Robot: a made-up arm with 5 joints.
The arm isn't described. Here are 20 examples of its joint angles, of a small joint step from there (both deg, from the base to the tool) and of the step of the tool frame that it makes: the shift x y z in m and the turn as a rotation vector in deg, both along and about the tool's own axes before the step.
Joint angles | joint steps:
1: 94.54 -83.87 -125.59 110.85 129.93 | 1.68 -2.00 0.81 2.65 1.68
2: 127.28 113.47 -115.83 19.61 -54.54 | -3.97 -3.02 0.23 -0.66 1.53
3: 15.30 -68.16 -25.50 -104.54 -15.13 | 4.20 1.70 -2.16 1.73 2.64
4: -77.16 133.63 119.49 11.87 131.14 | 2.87 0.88 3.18 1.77 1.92
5: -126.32 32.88 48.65 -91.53 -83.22 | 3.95 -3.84 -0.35 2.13 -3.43
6: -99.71 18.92 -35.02 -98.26 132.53 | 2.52 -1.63 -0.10 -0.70 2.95
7: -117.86 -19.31 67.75 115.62 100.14 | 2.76 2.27 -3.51 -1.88 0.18
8: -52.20 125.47 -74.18 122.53 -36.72 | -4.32 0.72 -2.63 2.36 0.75
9: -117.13 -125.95 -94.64 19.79 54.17 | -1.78 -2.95 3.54 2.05 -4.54
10: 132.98 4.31 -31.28 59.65 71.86 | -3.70 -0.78 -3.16 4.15 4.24
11: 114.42 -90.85 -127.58 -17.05 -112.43 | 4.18 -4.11 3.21 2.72 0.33
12: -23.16 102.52 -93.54 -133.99 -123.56 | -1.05 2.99 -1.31 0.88 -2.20
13: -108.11 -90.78 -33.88 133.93 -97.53 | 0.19 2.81 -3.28 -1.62 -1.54
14: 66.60 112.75 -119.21 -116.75 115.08 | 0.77 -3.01 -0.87 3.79 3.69
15: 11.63 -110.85 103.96 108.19 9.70 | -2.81 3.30 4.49 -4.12 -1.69
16: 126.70 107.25 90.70 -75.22 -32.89 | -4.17 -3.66 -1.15 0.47 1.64
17: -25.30 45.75 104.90 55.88 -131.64 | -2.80 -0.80 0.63 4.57 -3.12
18: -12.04 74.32 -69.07 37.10 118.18 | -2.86 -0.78 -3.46 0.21 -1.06
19: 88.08 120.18 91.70 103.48 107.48 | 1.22 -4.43 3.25 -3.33 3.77
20: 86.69 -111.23 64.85 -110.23 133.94 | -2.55 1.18 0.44 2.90 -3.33
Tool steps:
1: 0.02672 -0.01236 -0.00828 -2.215 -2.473 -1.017
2: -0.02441 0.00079 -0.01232 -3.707 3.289 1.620
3: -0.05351 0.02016 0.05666 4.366 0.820 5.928
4: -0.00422 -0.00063 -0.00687 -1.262 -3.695 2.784
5: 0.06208 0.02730 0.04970 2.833 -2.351 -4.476
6: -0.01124 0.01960 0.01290 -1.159 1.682 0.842
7: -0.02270 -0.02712 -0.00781 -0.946 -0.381 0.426
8: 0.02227 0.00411 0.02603 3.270 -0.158 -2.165
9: 0.01475 0.02030 0.04903 3.487 -3.702 0.233
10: 0.00472 -0.04144 0.02136 -4.717 -6.328 1.443
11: -0.01437 -0.02400 -0.01509 -5.772 1.515 4.781
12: -0.00369 -0.00422 0.02326 1.061 -1.913 -0.895
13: 0.02773 0.01504 0.04495 4.436 -2.483 -1.049
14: -0.02443 0.00549 -0.01702 -2.457 -6.337 4.954
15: 0.00220 -0.02276 -0.00129 0.527 4.722 -4.756
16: 0.02425 -0.03497 -0.00380 -2.178 -2.545 -2.246
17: 0.01215 -0.02878 -0.01076 -0.755 3.784 -2.370
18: 0.02265 -0.02969 0.00260 -1.485 -1.311 -5.860
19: -0.00909 0.00741 0.00968 4.765 6.476 1.910
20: 0.02032 -0.01550 -0.01738 -3.565 -0.763 -1.240
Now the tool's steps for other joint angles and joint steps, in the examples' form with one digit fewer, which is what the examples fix.
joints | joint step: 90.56 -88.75 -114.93 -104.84 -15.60 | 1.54 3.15 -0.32 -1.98 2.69
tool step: -0.0252 0.0046 -0.0301 -5.37 -1.14 2.81
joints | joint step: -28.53 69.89 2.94 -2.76 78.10 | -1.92 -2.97 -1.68 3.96 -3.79
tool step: 0.0402 -0.0187 0.0247 -1.57 -6.19 -6.21
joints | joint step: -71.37 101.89 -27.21 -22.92 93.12 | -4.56 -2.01 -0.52 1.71 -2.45
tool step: 0.0139 -0.0090 0.0189 -0.08 -6.61 -2.02
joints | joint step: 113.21 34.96 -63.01 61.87 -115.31 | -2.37 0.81 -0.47 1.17 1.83
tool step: 0.0010 0.0282 0.0121 0.83 1.55 -0.69
